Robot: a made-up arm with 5 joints.
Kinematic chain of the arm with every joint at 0, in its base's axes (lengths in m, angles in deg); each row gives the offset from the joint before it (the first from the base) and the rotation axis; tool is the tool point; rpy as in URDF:
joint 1: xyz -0.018 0 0.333 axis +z
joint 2: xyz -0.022 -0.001 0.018 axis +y
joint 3: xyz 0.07 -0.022 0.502 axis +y
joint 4: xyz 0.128 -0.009 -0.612 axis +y
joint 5: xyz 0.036 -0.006 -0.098 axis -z
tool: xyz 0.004 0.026 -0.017 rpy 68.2 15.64 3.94
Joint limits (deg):
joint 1: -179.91..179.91
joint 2: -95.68..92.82
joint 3: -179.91..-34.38
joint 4: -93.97..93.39
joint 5: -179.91..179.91
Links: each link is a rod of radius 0.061 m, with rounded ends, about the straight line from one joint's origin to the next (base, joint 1, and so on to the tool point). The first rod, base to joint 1, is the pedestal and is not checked.
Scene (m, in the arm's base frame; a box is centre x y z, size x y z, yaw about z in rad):
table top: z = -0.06
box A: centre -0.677 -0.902 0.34 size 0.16 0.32 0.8 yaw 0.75
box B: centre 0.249 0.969 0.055 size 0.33 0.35 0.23 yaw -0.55
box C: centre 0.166 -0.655 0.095 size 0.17 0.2 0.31 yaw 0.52
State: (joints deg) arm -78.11 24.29 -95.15 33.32 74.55
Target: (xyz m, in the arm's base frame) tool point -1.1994 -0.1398 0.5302
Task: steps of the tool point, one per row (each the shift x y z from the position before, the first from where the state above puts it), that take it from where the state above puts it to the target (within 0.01 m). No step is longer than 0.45 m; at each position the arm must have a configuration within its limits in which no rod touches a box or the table.
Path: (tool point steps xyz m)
1: -0.1911 0.0763 0.3702
2: -0.1294 0.2574 0.3191
3: 0.0085 0.3719 0.2059
4: 0.1704 0.3803 0.0540
5: -0.2293 -0.2810 -0.0281
6: -0.2975 -0.1756 -0.1386
7: -0.3037 -0.0448 -0.2358
8: -0.2453 0.0800 -0.3098
9: -0.1333 0.1696 -0.3533

